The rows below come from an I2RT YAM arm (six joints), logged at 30 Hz.
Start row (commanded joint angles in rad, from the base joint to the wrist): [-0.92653 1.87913 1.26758 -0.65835 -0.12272 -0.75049]
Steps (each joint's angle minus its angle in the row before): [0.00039 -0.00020 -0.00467 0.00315 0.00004 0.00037]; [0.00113 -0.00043 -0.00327 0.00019 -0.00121 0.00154]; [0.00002 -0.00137 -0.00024 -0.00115 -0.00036 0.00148]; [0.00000 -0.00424 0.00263 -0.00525 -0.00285 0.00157]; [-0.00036 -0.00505 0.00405 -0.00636 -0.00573 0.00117]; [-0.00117 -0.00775 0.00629 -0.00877 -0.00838 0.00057]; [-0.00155 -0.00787 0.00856 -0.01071 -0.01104 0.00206]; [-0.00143 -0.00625 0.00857 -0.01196 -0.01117 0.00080]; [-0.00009 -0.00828 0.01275 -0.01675 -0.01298 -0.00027]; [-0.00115 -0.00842 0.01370 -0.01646 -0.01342 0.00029]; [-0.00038 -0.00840 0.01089 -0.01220 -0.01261 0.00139]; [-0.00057 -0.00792 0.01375 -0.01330 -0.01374 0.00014]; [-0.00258 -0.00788 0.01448 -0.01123 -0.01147 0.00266]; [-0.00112 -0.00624 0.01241 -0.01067 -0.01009 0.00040]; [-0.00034 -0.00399 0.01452 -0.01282 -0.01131 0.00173]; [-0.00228 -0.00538 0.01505 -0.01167 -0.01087 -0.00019]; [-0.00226 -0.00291 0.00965 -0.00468 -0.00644 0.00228]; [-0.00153 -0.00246 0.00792 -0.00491 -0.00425 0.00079]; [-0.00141 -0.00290 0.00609 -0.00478 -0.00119 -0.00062]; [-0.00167 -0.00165 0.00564 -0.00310 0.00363 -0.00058]
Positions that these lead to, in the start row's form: [-0.92614 1.87893 1.26291 -0.65520 -0.12268 -0.75012]; [-0.92501 1.87850 1.25964 -0.65501 -0.12389 -0.74858]; [-0.92499 1.87713 1.25940 -0.65616 -0.12425 -0.74710]; [-0.92499 1.87289 1.26203 -0.66141 -0.12710 -0.74553]; [-0.92535 1.86784 1.26608 -0.66777 -0.13283 -0.74436]; [-0.92652 1.86009 1.27237 -0.67654 -0.14121 -0.74379]; [-0.92807 1.85222 1.28093 -0.68725 -0.15225 -0.74173]; [-0.92950 1.84597 1.28950 -0.69921 -0.16342 -0.74093]; [-0.92959 1.83769 1.30225 -0.71596 -0.17640 -0.74120]; [-0.93074 1.82927 1.31595 -0.73242 -0.18982 -0.74091]; [-0.93112 1.82087 1.32684 -0.74462 -0.20243 -0.73952]; [-0.93169 1.81295 1.34059 -0.75792 -0.21617 -0.73938]; [-0.93427 1.80507 1.35507 -0.76915 -0.22764 -0.73672]; [-0.93539 1.79883 1.36748 -0.77982 -0.23773 -0.73632]; [-0.93573 1.79484 1.38200 -0.79264 -0.24904 -0.73459]; [-0.93801 1.78946 1.39705 -0.80431 -0.25991 -0.73478]; [-0.94027 1.78655 1.40670 -0.80899 -0.26635 -0.73250]; [-0.94180 1.78409 1.41462 -0.81390 -0.27060 -0.73171]; [-0.94321 1.78119 1.42071 -0.81868 -0.27179 -0.73233]; [-0.94488 1.77954 1.42635 -0.82178 -0.26816 -0.73291]
